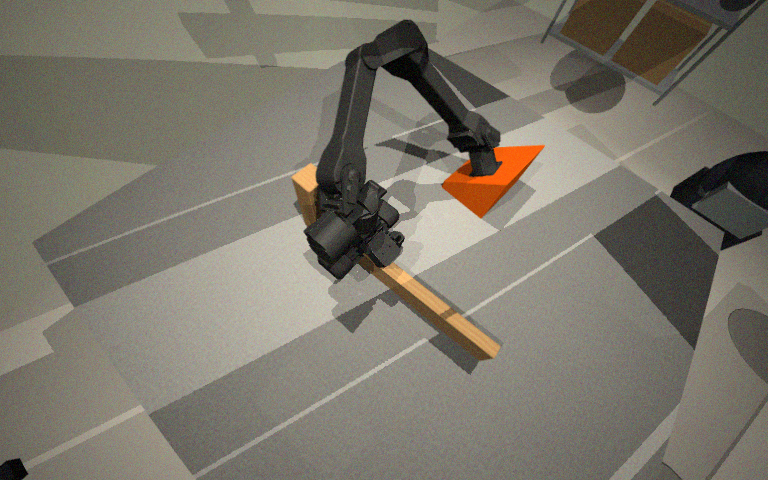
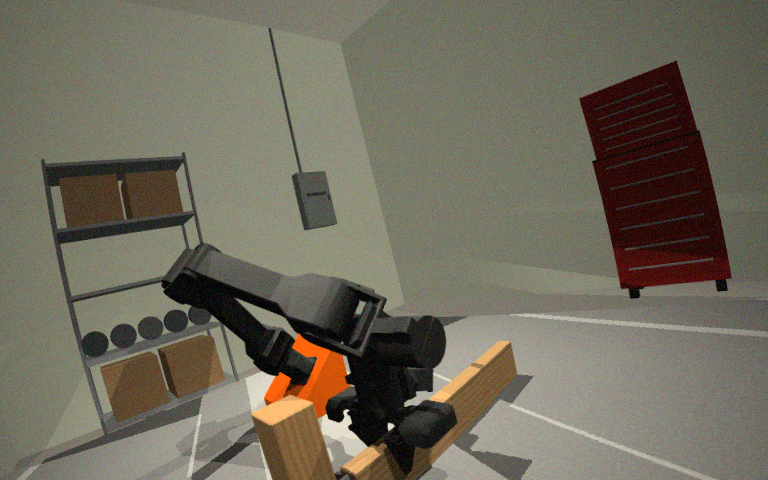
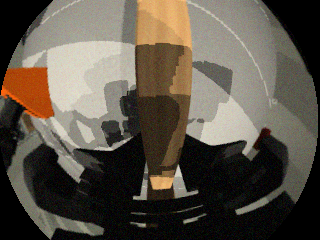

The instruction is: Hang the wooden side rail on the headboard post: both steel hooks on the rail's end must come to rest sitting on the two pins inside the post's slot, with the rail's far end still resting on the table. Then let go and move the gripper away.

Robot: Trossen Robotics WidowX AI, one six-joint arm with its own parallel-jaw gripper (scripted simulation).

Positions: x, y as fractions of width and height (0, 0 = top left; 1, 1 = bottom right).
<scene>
In view: the gripper (image 1: 0.47, 0.53), a wooden side rail (image 1: 0.62, 0.72) and a headboard post (image 1: 0.40, 0.39).
The gripper also shows in image 3 (image 3: 0.50, 0.54).
</scene>
